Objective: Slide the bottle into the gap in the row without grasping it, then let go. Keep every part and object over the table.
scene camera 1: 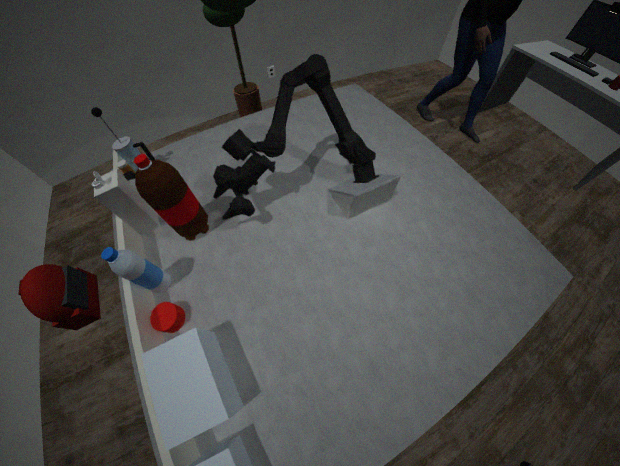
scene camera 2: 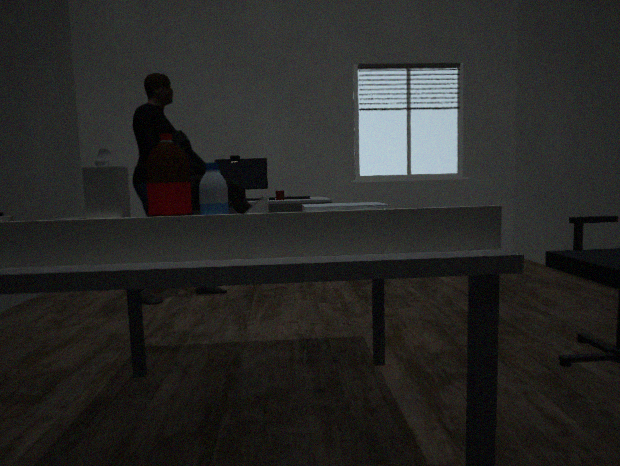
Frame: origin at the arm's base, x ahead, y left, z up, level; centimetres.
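Where they show: gripper, fingertip midpoint: (scene camera 1: 218, 208); arm's base at its link origin: (scene camera 1: 366, 179) (scene camera 2: 247, 212).
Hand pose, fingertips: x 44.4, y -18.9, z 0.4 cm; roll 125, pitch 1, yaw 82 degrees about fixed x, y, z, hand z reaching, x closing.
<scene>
Each offset is from my fingertips to the top centre of the thing.
The large brown bottle {dz +24.0, dx +9.6, dy -3.6 cm} (scene camera 1: 172, 197) (scene camera 2: 169, 197) with red cap and label stands upright near the low wall. In scene camera 2 it stands between the tall pale box {dz +19.4, dx +23.0, dy -15.7 cm} (scene camera 1: 127, 205) (scene camera 2: 106, 191) and the smaller blue-capped bottle {dz +15.6, dx +26.3, dy +8.1 cm} (scene camera 1: 134, 269) (scene camera 2: 214, 190), with a space on either side. In scene camera 1 its base looks slightly further onto the table than the row. My gripper (scene camera 1: 221, 206) is open and empty, low over the table beside the brown bottle's table-facing side, seemingly a little apart from it. The fingers cannot be made out in scene camera 2.
A low wall (scene camera 1: 131, 320) (scene camera 2: 325, 233) runs behind the row along the table edge. A red cylinder {dz -1.5, dx +27.3, dy +20.0 cm} (scene camera 1: 167, 317) and a low white box {dz +4.9, dx +26.7, dy +38.6 cm} (scene camera 1: 185, 385) continue the row. A jug {dz +22.4, dx +17.0, dy -45.2 cm} (scene camera 1: 125, 150) and small items stand beyond the tall box.
</scene>
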